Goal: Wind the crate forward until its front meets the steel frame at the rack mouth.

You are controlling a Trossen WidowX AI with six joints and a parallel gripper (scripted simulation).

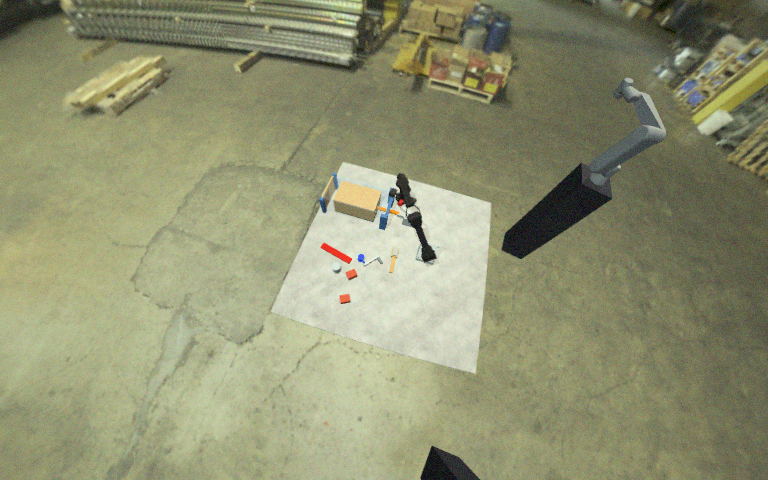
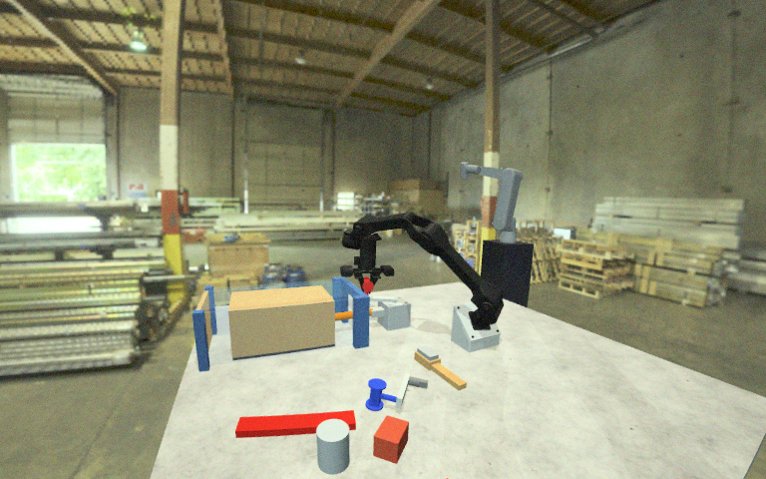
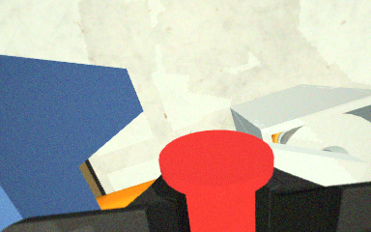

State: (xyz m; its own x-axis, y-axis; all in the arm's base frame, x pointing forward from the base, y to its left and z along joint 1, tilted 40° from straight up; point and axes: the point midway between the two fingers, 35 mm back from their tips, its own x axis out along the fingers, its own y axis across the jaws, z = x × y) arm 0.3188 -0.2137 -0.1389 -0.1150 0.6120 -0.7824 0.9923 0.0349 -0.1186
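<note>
My gripper tip is now 40 mm past the red-knobbed winch handle, 20 mm to the right of it and 10 mm above it. Also, from my gripper tip: blue frame 60 mm to the left, 60 mm ahead, 10 mm below; red knob 20 mm above, 10 mm to the left; grey winch 110 mm behind, 80 mm below, 20 mm to the left.
</note>
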